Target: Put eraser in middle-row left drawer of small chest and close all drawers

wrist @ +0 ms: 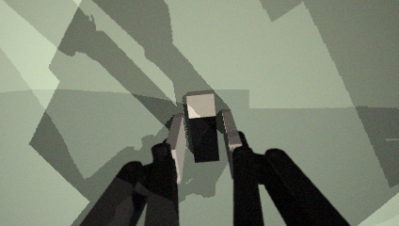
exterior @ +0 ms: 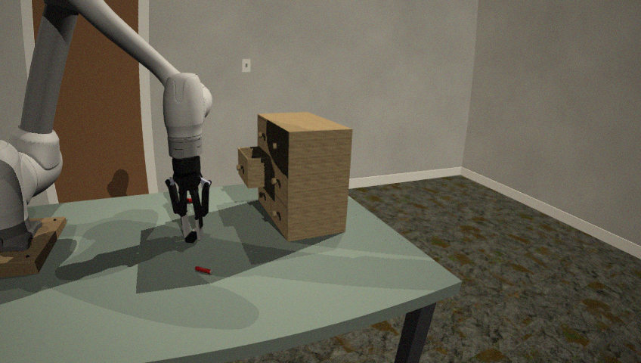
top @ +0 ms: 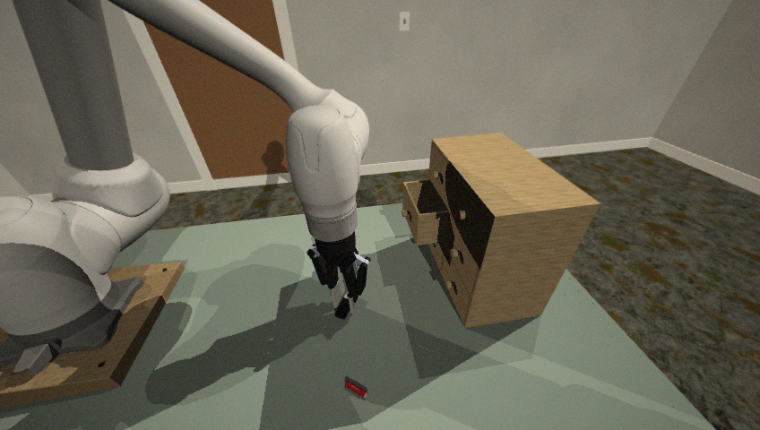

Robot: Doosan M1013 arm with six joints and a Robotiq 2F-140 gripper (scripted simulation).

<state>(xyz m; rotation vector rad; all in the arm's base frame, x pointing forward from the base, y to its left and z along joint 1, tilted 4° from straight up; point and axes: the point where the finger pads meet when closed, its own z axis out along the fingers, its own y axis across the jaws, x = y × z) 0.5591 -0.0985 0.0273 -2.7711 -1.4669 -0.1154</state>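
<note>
Right now the eraser is 1 cm to the left of my hand and 3 cm below it.
</note>
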